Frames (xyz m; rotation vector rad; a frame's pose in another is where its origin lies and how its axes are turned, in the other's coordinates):
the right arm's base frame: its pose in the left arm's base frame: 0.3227 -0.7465 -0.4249 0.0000 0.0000 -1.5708
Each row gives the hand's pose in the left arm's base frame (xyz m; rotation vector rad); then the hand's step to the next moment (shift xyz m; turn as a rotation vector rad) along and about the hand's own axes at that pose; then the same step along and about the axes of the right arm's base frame.
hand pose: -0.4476 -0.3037 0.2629 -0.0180 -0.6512 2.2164
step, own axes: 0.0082 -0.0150 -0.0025 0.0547 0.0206 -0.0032
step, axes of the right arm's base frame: -0.0151 0.0056 0.0063 -0.0293 -0.0507 -0.0015
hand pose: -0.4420 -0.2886 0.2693 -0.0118 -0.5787 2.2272
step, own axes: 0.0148 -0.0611 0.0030 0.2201 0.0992 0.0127
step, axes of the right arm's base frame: -0.0438 0.0335 0.0304 -0.0983 -0.2206 0.0101
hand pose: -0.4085 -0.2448 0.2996 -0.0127 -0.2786 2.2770
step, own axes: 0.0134 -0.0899 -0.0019 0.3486 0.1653 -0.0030
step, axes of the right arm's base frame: -0.0677 0.0581 0.0176 -0.1550 -0.3532 -0.0082
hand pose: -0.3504 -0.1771 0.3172 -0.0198 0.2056 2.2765
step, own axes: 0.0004 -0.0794 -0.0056 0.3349 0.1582 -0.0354
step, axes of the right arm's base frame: -0.0504 0.0592 -0.0168 -0.1443 -0.3406 -0.0400
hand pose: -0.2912 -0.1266 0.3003 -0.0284 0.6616 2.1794
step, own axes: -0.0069 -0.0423 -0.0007 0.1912 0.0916 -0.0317
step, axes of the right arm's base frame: -0.0163 0.0354 -0.0179 -0.0764 -0.1977 -0.0321
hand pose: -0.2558 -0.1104 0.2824 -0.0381 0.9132 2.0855
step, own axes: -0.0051 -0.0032 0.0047 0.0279 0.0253 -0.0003
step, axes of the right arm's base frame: -0.0006 0.0069 0.0032 -0.0092 -0.0361 0.0056
